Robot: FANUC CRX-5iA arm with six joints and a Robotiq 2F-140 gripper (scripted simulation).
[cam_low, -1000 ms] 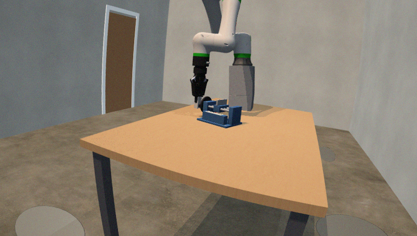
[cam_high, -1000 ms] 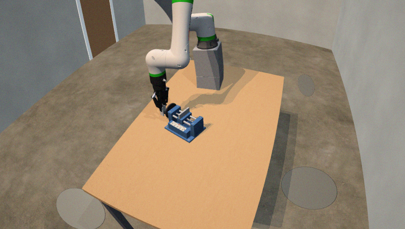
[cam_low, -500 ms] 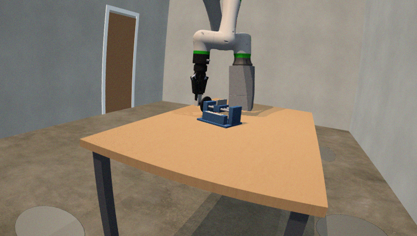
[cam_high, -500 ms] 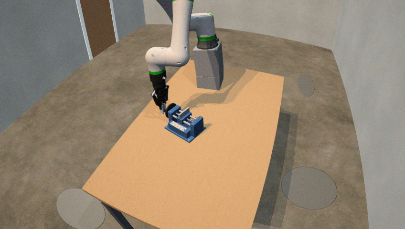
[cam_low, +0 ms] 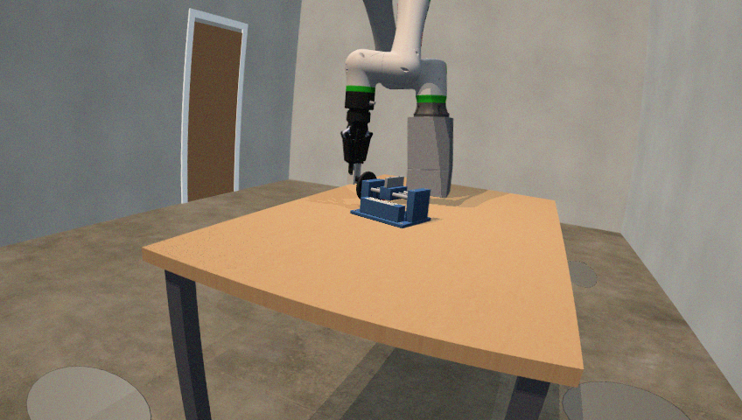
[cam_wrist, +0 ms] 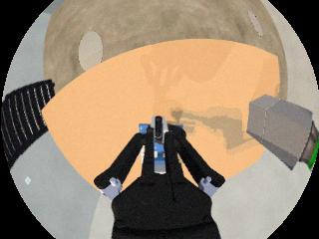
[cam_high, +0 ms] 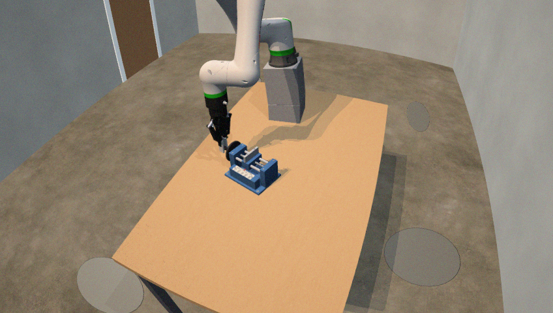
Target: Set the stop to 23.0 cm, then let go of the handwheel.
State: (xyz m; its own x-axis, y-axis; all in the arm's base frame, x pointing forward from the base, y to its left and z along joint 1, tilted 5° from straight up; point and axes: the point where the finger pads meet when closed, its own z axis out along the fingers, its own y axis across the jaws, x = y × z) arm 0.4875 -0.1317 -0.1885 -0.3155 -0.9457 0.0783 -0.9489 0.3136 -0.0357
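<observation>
Now: the grey stop plate 30 mm ahead of my hand, 140 mm to the left of it and 20 mm below it. The rest, counted from my hand: black handwheel: 20 mm to the left, 20 mm below.
</observation>
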